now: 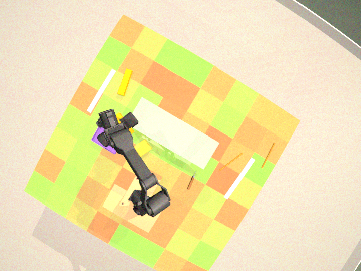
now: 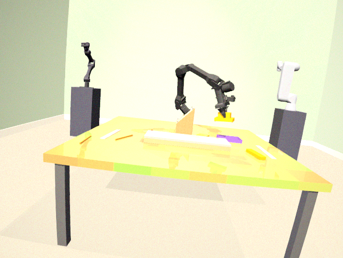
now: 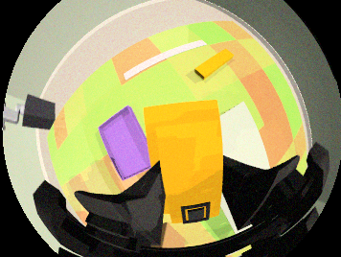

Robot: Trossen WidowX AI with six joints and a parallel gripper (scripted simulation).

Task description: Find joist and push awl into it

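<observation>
The purple tray lies 130 mm behind my gripper tip, 70 mm to the left of it and 170 mm below it. Round my gripper tip: awl: 60 mm behind, 480 mm to the right, 170 mm below; then yellow bar: 210 mm ahead, 170 mm to the left, 170 mm below; then stud finder: 10 mm behind, 20 mm to the right, 20 mm above.
</observation>
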